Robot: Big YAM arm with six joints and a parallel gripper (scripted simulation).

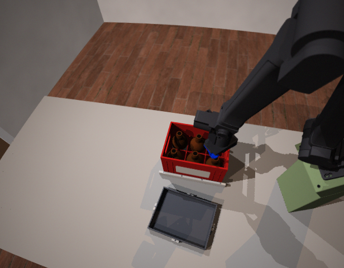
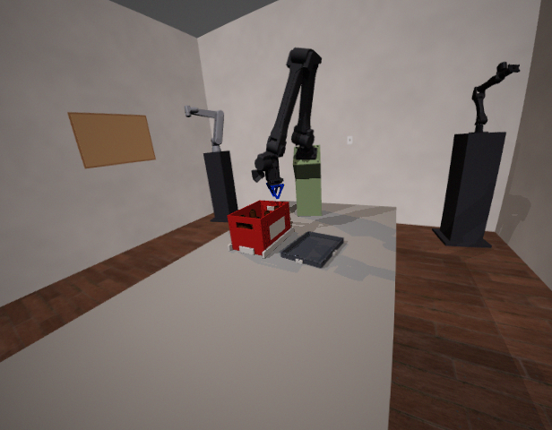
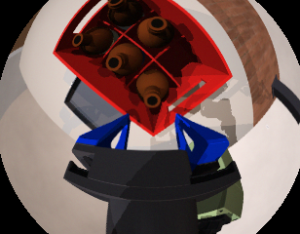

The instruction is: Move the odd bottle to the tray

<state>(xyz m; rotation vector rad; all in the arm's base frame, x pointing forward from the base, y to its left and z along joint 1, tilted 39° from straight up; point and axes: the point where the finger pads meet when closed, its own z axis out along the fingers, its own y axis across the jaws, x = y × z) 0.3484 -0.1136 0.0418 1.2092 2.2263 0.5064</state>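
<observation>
Right now the crate is 130 mm below my hand, 80 mm ahead of it and 60 mm to the right of it. Also, from my hand: dark grey tray 210 mm to the left, 200 mm below, 130 mm ahead; then brown bottle 170 mm ahead, 130 mm below, 30 mm to the right.
</observation>
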